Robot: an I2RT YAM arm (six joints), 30 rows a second.
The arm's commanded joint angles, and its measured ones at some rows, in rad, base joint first. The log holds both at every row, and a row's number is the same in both.
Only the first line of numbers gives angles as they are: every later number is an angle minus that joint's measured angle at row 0.
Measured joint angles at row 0: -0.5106 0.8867 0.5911 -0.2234 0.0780 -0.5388
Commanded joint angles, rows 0 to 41: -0.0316 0.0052 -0.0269 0.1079 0.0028 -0.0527; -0.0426 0.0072 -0.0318 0.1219 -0.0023 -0.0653; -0.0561 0.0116 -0.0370 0.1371 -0.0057 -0.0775; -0.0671 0.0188 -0.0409 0.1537 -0.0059 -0.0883; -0.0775 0.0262 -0.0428 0.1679 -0.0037 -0.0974; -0.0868 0.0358 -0.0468 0.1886 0.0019 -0.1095; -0.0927 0.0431 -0.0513 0.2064 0.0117 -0.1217; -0.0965 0.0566 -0.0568 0.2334 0.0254 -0.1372; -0.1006 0.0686 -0.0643 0.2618 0.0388 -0.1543; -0.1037 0.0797 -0.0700 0.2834 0.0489 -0.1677; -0.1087 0.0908 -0.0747 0.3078 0.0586 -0.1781; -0.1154 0.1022 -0.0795 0.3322 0.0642 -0.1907; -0.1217 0.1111 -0.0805 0.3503 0.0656 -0.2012; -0.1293 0.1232 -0.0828 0.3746 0.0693 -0.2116; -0.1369 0.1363 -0.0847 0.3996 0.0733 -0.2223; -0.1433 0.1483 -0.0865 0.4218 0.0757 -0.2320; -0.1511 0.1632 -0.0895 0.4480 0.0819 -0.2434; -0.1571 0.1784 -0.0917 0.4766 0.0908 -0.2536; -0.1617 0.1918 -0.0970 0.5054 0.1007 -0.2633; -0.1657 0.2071 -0.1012 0.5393 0.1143 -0.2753; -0.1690 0.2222 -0.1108 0.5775 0.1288 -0.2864; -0.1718 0.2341 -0.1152 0.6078 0.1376 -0.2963; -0.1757 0.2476 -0.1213 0.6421 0.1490 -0.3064; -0.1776 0.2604 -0.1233 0.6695 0.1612 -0.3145; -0.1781 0.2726 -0.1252 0.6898 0.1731 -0.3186; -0.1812 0.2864 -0.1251 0.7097 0.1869 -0.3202; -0.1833 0.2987 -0.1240 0.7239 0.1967 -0.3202; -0.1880 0.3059 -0.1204 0.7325 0.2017 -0.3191; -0.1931 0.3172 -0.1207 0.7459 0.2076 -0.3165; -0.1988 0.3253 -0.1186 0.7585 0.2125 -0.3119; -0.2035 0.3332 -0.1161 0.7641 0.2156 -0.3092; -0.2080 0.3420 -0.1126 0.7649 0.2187 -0.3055; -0.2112 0.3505 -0.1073 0.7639 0.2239 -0.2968; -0.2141 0.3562 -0.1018 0.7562 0.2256 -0.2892; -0.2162 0.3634 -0.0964 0.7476 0.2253 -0.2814; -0.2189 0.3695 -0.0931 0.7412 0.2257 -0.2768; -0.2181 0.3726 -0.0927 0.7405 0.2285 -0.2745; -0.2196 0.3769 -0.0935 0.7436 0.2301 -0.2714; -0.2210 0.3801 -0.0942 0.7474 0.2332 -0.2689; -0.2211 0.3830 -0.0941 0.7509 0.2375 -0.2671; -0.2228 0.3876 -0.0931 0.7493 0.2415 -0.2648; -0.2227 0.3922 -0.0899 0.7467 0.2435 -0.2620
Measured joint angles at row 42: -0.2201 0.3838 -0.0996 0.6894 0.2190 -0.2732
